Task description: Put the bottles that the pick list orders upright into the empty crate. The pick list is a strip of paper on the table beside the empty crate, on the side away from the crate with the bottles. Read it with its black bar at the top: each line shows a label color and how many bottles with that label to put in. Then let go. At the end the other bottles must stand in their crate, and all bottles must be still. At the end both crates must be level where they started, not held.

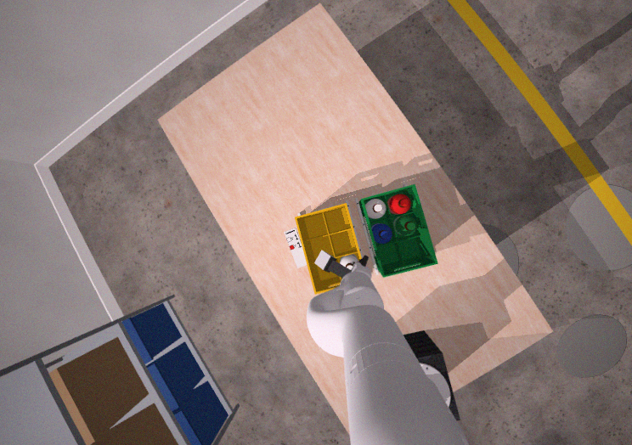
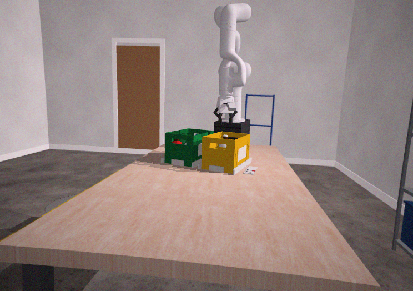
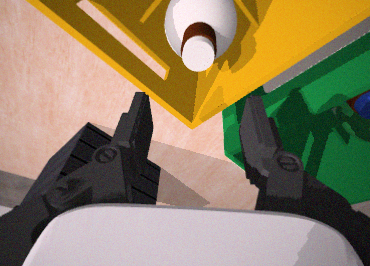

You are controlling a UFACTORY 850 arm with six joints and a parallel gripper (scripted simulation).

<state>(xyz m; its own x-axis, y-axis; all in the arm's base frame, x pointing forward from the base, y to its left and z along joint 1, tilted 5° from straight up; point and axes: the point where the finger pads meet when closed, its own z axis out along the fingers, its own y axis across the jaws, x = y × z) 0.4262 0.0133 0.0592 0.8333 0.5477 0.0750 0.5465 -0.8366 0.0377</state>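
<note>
Right now my hand is 120 mm short of the red-label bottle, 260 mm to the left of it and 150 mm above it. The rest, counted from my hand: blue-label bottle (60 mm ahead, 150 mm to the right, 150 mm below); yellow crate (100 mm ahead, 30 mm to the left, 160 mm below); green crate (50 mm ahead, 200 mm to the right, 160 mm below).
</note>
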